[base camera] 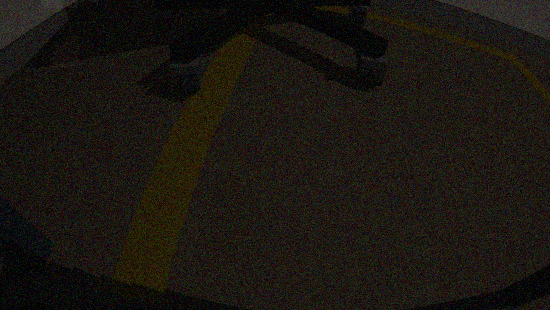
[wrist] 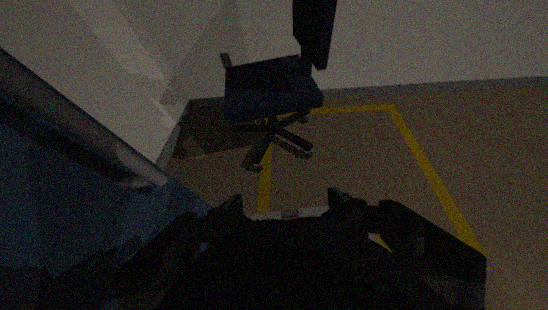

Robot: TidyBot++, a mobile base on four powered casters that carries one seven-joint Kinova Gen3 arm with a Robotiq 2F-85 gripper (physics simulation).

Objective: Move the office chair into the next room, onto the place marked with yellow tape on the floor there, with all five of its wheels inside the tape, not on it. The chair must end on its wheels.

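Places are measured from the arm's base along level axes (x ahead, y left, z up), in centimetres.
Pixels of known places: gripper, fingertip midpoint: (wrist: 284, 200).
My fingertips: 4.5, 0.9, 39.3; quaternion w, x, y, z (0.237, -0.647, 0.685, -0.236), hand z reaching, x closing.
Note:
Behind a point stands the place of what it marks, as x, y, z.
The dark office chair (base camera: 372, 45) @[61.3, -18.3, -29.7] (wrist: 270, 87) @[76.9, 0.8, 7.3] stands upright near the back left corner of the yellow tape outline (base camera: 172, 190) @[34.0, 13.3, -39.6] (wrist: 425, 162) @[45.0, -91.7, -39.6]. Its five-legged base straddles the left tape line. In the wrist view two legs reach right, inside the outline, and one front leg points down-left, outside or at the line's edge. In the base camera view one wheel is left of the line and another is right of it. The rear wheels are hard to make out in the dark. My gripper (wrist: 284, 200) @[4.5, 0.9, 39.3] is open and empty, apart from the chair and nearer the camera.
A blue panel (wrist: 100, 215) @[7.9, 30.1, 32.3] with a long pale rail (wrist: 100, 137) @[14.2, 23.1, 42.3] stands close on the left. A blue surface (base camera: 20, 230) @[20.1, 30.8, -31.9] shows at the lower left of the base camera view. A pale wall (wrist: 450, 40) @[114.9, -127.4, 0.7] rises behind the outline, with another wall at the chair's left.

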